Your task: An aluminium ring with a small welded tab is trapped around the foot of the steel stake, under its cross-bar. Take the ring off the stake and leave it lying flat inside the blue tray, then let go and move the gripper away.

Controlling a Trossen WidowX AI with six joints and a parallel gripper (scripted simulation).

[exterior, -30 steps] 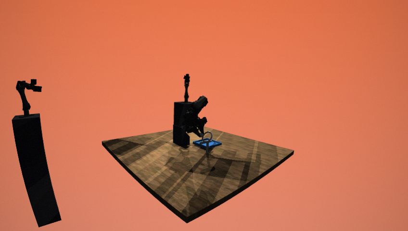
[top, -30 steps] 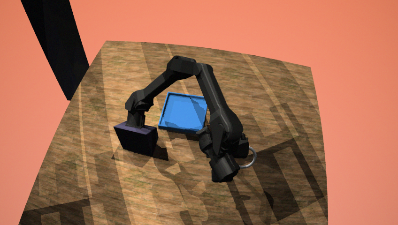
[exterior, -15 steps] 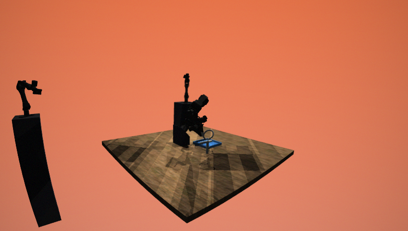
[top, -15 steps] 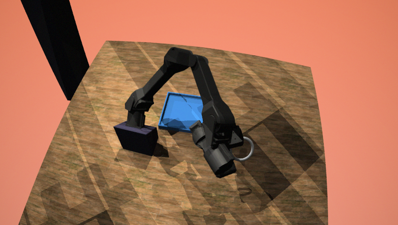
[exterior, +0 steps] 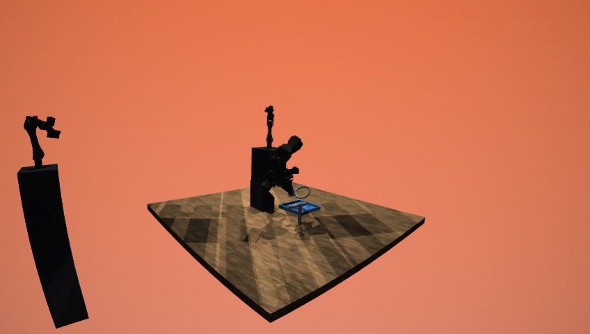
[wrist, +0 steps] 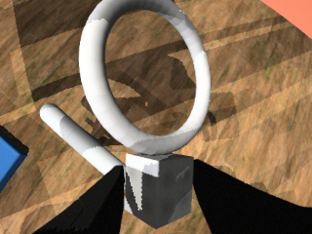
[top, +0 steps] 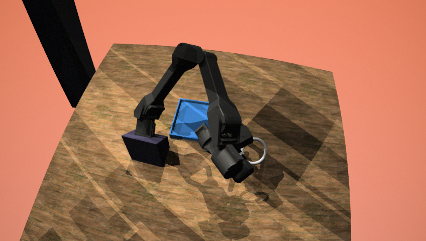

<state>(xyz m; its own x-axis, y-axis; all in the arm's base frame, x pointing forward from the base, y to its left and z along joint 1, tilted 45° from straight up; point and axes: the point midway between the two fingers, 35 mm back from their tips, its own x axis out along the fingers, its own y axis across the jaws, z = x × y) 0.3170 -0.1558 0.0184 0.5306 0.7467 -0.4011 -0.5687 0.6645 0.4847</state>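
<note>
The aluminium ring lies 4 cm ahead of my gripper tip, 2 cm to the left of it and 1 cm above it. Round my gripper tip: blue tray 25 cm to the left, 17 cm below, 17 cm behind.
</note>
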